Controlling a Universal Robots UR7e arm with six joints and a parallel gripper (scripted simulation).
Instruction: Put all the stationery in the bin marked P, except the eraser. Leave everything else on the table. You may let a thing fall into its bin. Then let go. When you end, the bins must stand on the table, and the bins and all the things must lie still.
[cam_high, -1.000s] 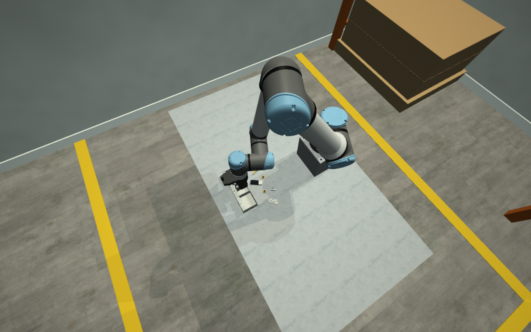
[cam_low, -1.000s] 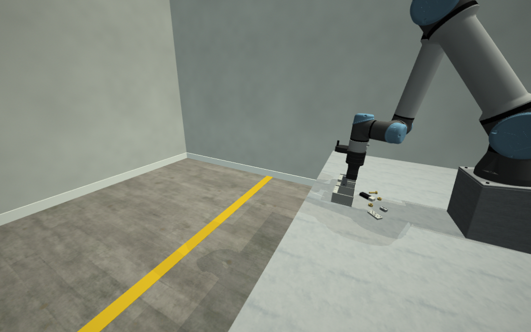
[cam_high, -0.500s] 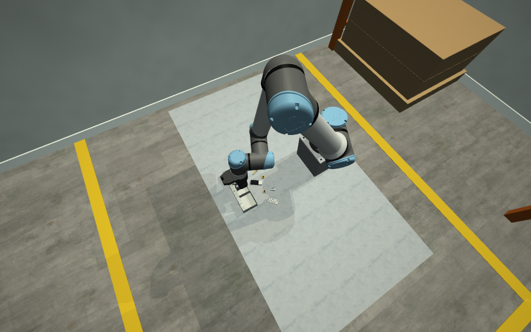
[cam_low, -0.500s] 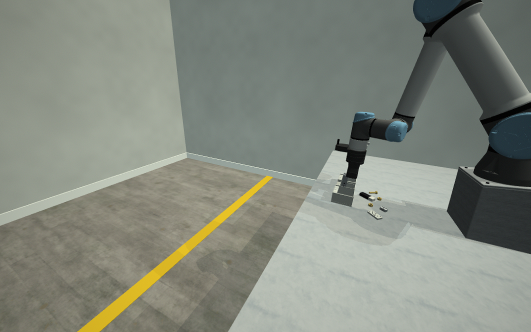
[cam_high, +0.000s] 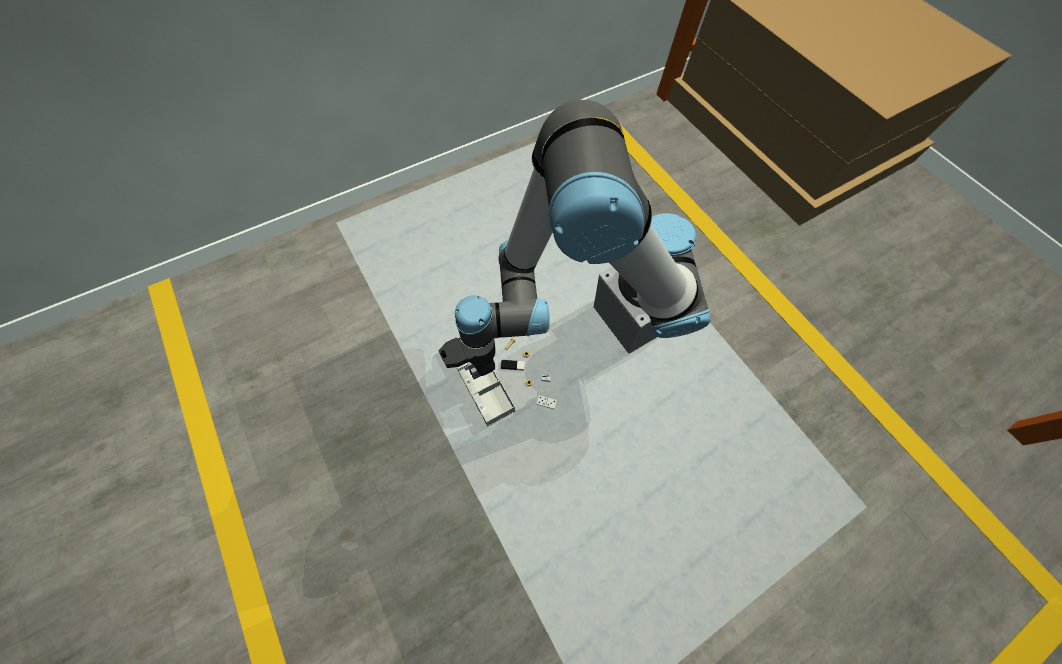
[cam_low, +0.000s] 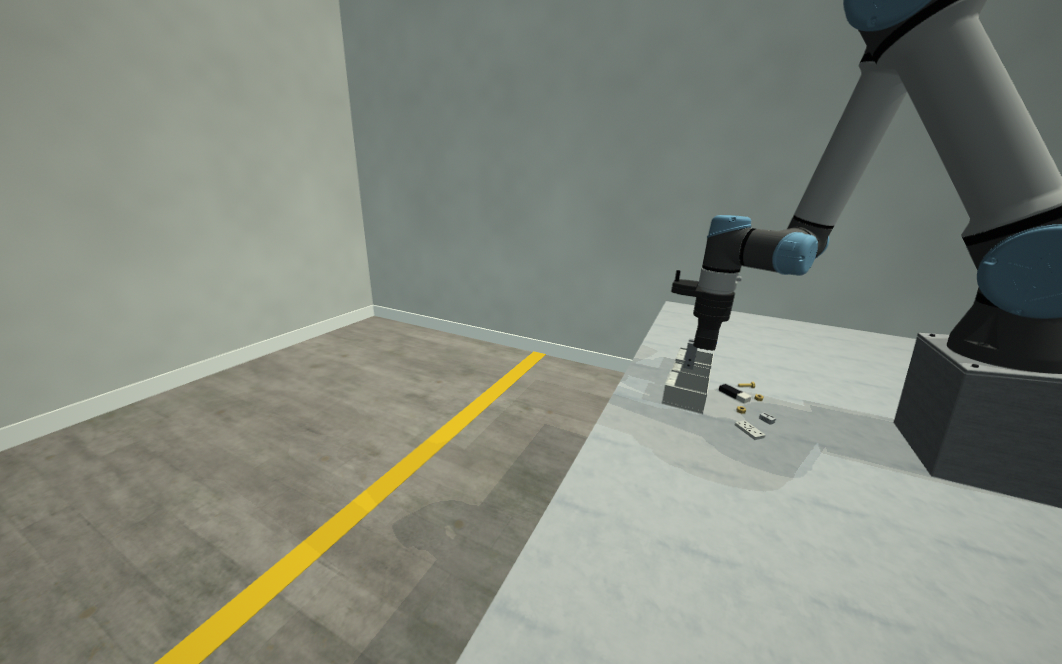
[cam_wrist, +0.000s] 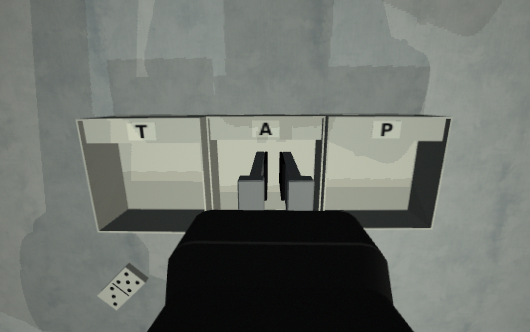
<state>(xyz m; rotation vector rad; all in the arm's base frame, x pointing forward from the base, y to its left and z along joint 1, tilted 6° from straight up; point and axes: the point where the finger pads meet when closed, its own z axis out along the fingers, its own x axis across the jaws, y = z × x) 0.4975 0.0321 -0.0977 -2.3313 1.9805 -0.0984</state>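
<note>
My hand is 40 mm above the bin and 10 mm past it. From my hand the other things lie so: grey pencil sharpener (180 mm behind, 60 mm to the left, 50 mm below); black-and-white eraser (110 mm behind, 50 mm below); brass bolt (130 mm behind, 70 mm to the right, 50 mm below).
</note>
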